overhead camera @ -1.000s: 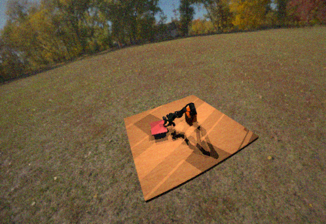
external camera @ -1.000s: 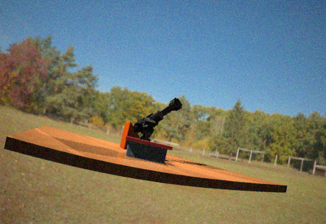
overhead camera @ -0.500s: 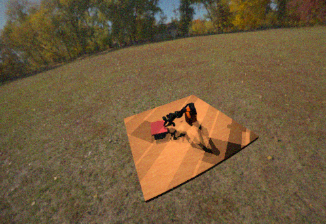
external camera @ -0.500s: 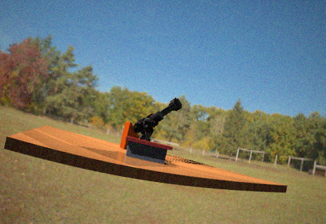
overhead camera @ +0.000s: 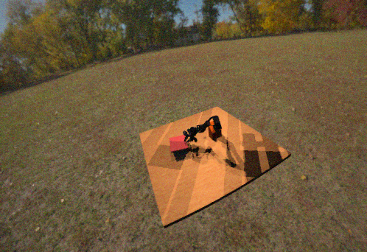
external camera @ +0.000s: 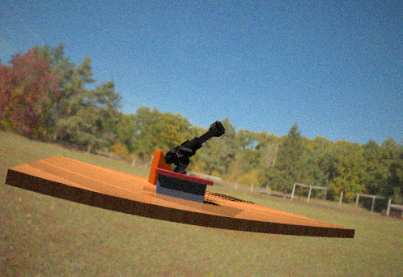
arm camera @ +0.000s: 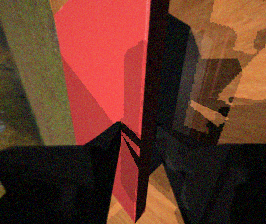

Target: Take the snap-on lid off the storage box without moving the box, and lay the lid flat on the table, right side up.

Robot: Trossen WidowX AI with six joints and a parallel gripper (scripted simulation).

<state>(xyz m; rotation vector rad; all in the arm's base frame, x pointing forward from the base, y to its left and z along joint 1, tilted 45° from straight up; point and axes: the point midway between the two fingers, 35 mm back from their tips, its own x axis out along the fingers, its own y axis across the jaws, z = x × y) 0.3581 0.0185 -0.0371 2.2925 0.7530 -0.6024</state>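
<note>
My gripper tip is 7 cm short of the red lid, 2 cm to the left of it and 1 cm below it. From my gripper tip the other things lie so: blue-grey storage box: 7 cm ahead, 2 cm to the right, 4 cm below.
</note>
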